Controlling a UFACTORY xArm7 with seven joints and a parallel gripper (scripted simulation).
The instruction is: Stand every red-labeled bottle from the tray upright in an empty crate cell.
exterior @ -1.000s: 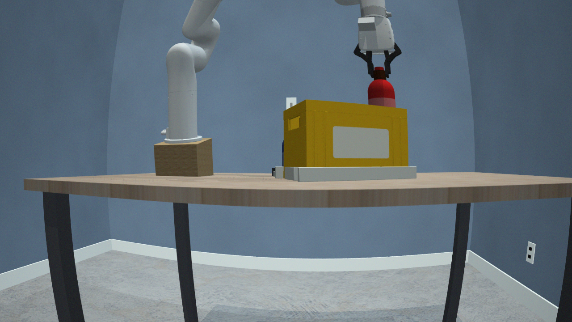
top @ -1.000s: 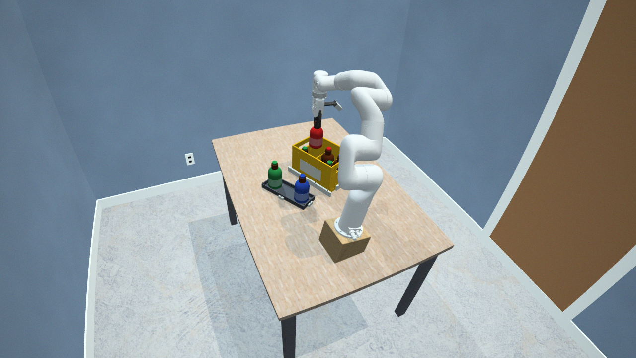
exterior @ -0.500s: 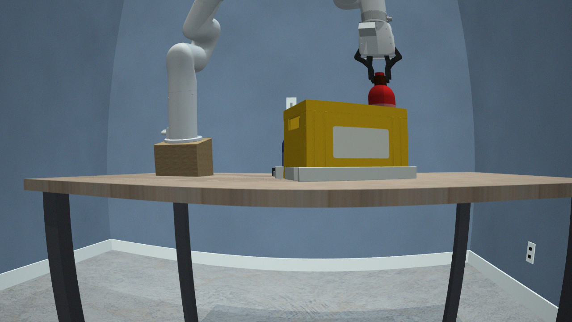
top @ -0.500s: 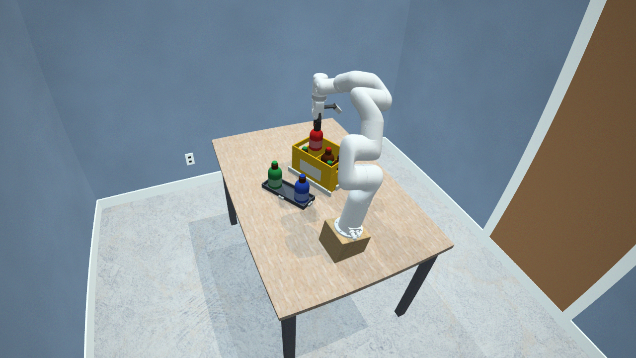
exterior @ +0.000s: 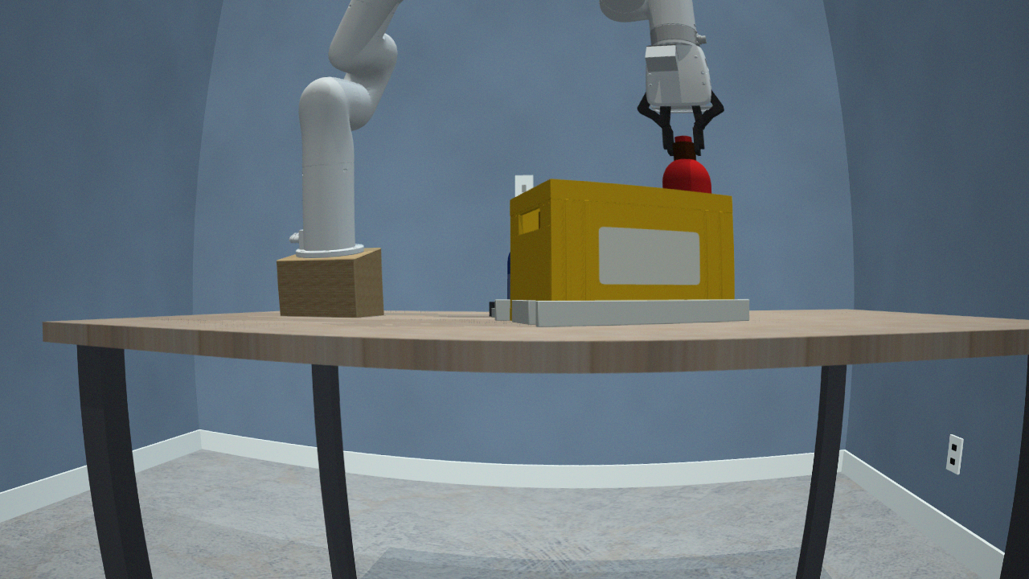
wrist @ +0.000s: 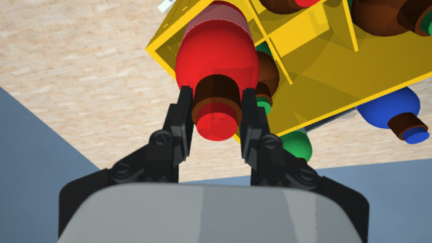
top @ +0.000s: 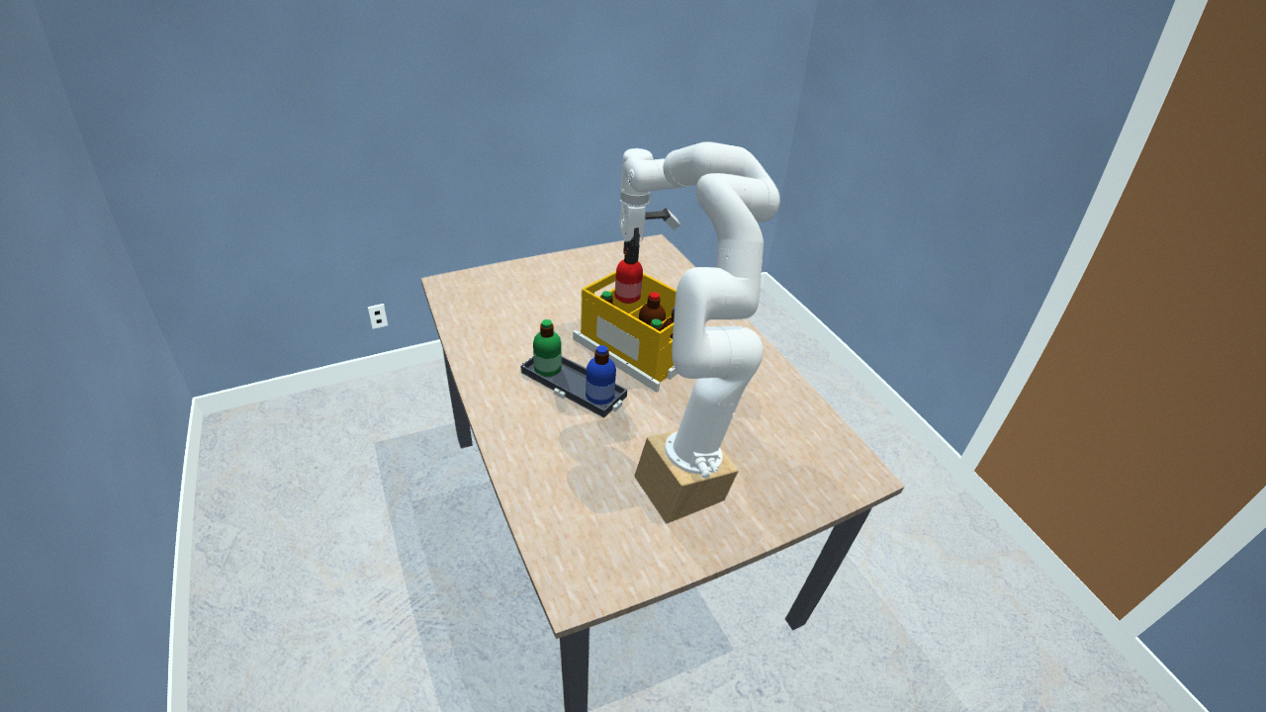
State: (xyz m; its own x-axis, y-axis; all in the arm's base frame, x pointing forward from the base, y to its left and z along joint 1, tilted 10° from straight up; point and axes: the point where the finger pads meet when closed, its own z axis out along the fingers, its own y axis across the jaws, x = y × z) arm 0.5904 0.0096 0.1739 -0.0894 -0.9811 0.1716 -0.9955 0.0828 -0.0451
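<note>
The red-labeled bottle is 70 mm below my hand. From my hand the other things lie so: blue bottle (270 mm behind, 140 mm to the left, 180 mm below); yellow crate (100 mm behind, 10 mm to the right, 180 mm below); green-labeled bottle (140 mm behind, 250 mm to the left, 180 mm below).
</note>
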